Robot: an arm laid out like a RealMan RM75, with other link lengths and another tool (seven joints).
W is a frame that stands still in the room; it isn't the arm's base.
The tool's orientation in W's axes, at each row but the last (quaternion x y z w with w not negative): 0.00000, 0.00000, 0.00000, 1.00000; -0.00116, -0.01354, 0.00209, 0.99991; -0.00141, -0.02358, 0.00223, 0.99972; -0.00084, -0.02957, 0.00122, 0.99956; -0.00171, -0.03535, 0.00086, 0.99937; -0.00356, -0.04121, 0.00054, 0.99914; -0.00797, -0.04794, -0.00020, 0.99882; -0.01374, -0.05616, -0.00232, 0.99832; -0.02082, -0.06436, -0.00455, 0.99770; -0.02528, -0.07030, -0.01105, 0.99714; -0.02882, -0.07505, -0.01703, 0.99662
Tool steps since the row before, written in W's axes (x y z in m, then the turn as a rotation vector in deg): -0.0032, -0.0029, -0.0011, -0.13, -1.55, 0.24; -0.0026, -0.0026, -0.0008, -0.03, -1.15, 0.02; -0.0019, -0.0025, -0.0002, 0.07, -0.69, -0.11; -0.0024, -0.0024, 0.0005, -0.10, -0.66, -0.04; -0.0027, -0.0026, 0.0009, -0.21, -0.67, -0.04; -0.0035, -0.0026, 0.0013, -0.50, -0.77, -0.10; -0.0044, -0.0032, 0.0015, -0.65, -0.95, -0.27; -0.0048, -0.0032, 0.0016, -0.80, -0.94, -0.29; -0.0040, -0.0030, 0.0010, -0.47, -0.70, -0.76; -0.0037, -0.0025, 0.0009, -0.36, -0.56, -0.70; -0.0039, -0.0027, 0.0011, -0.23, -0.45, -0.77
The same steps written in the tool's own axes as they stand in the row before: -0.0032, -0.0029, -0.0011, -0.13, -1.55, 0.24; -0.0026, -0.0026, -0.0007, -0.03, -1.15, 0.02; -0.0019, -0.0025, -0.0001, 0.06, -0.69, -0.12; -0.0024, -0.0024, 0.0006, -0.10, -0.66, -0.04; -0.0026, -0.0026, 0.0011, -0.21, -0.67, -0.03; -0.0034, -0.0026, 0.0016, -0.51, -0.77, -0.06; -0.0042, -0.0032, 0.0019, -0.67, -0.95, -0.22; -0.0046, -0.0033, 0.0020, -0.82, -0.94, -0.22; -0.0038, -0.0031, 0.0014, -0.56, -0.67, -0.72; -0.0035, -0.0026, 0.0013, -0.44, -0.53, -0.67; -0.0036, -0.0029, 0.0015, -0.33, -0.42, -0.75
